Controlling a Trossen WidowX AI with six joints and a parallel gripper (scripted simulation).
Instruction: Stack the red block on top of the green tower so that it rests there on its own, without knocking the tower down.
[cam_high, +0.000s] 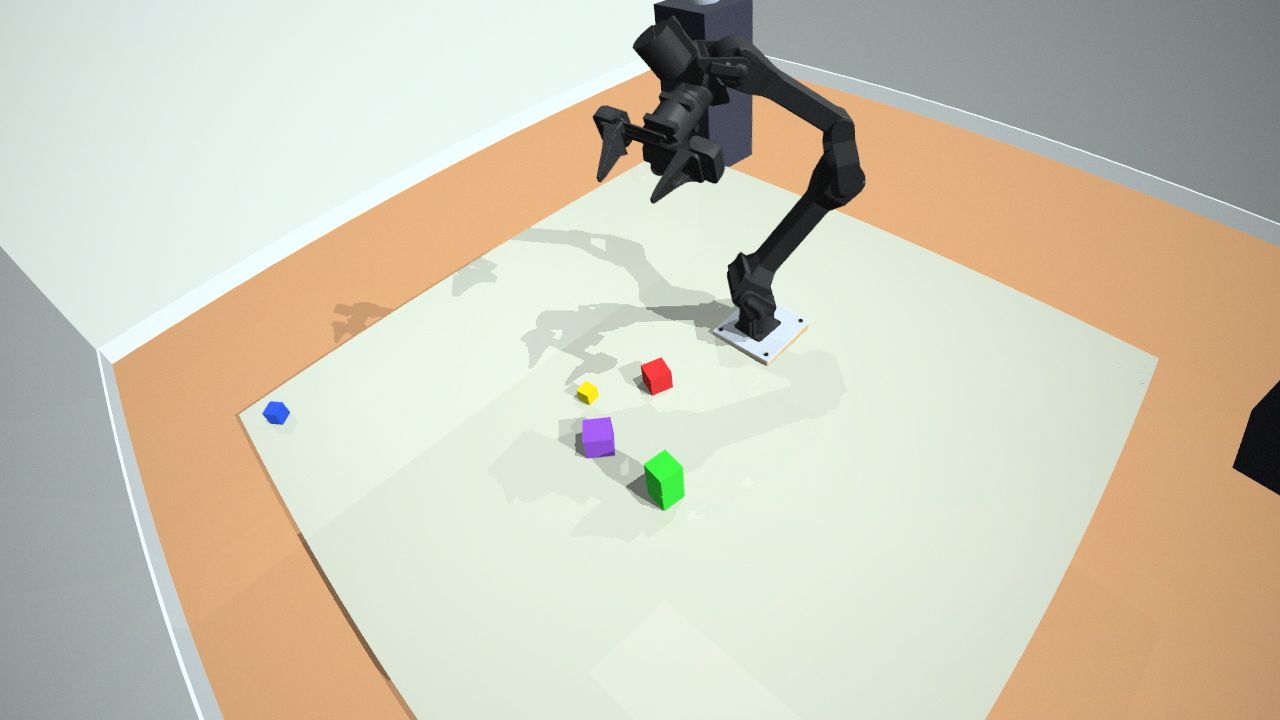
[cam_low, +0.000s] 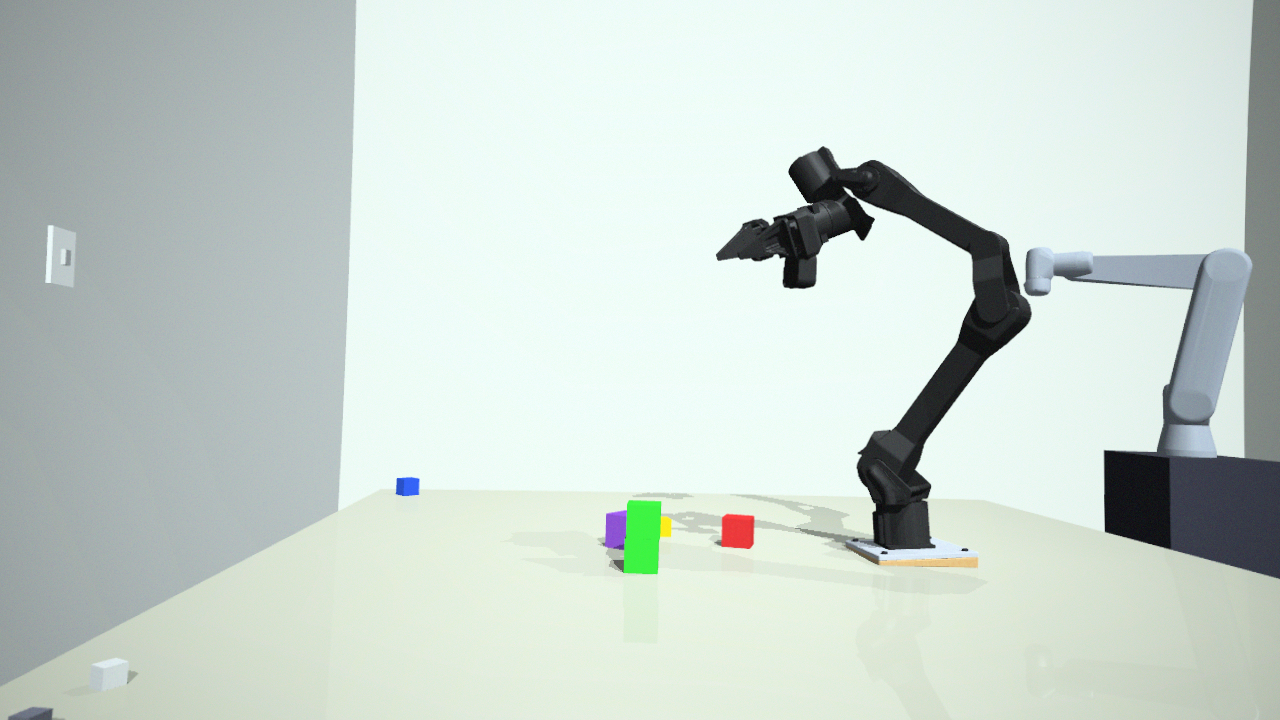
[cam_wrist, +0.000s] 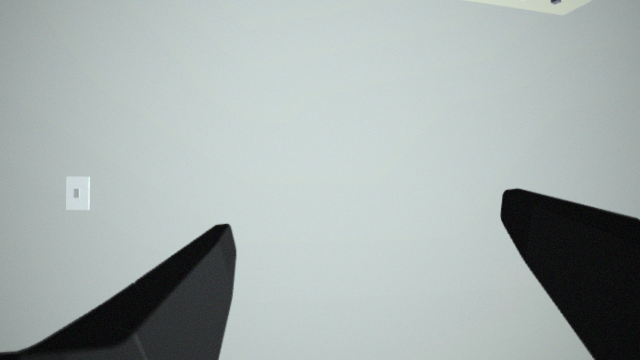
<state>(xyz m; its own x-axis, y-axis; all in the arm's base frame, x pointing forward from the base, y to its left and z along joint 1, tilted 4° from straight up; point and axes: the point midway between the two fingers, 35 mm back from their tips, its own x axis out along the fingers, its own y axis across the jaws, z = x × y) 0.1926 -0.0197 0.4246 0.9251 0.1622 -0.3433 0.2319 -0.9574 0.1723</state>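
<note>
The red block is 30 mm behind my gripper tip, 10 mm to the right of it and 390 mm below it. From my gripper tip the other things lie so: blue block (560 mm ahead, 490 mm to the right, 400 mm below); then purple block (130 mm ahead, 20 mm to the left, 390 mm below); then small yellow block (80 mm ahead, 80 mm to the right, 400 mm below).
</note>
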